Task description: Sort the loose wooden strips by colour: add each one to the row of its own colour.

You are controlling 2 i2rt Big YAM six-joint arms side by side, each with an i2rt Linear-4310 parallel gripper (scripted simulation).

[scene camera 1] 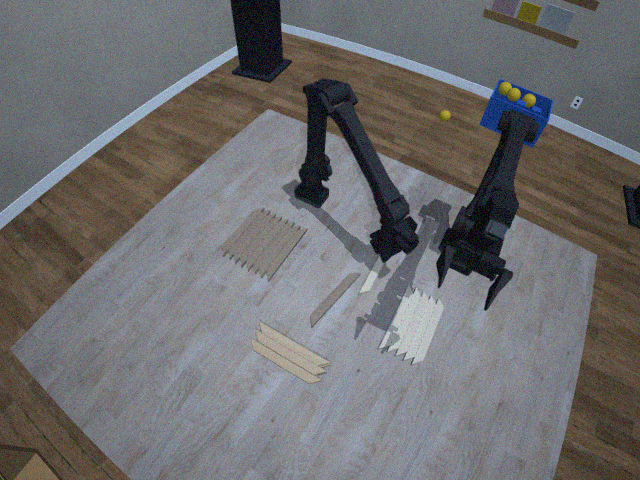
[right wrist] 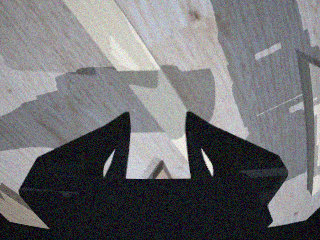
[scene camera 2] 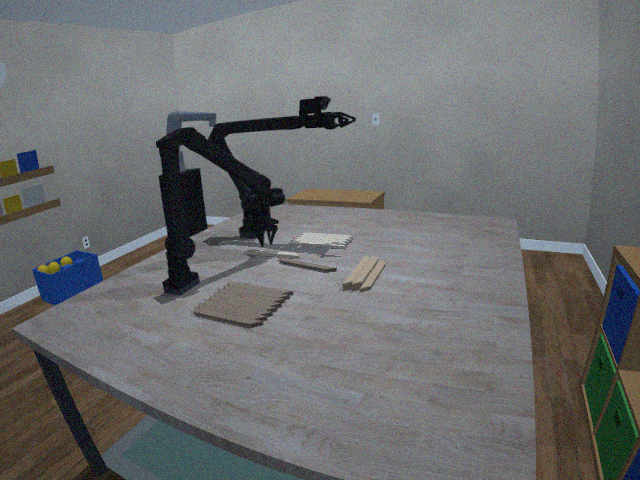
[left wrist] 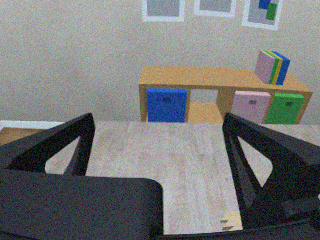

Path:
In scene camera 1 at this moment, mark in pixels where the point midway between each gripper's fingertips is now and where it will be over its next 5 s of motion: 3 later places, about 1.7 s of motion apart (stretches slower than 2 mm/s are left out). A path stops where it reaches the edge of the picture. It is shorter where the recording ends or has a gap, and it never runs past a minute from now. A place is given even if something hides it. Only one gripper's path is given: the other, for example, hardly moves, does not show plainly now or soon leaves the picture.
The left gripper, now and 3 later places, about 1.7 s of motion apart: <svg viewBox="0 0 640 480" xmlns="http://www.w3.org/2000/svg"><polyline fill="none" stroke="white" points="462,297 463,297 365,289 379,262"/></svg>

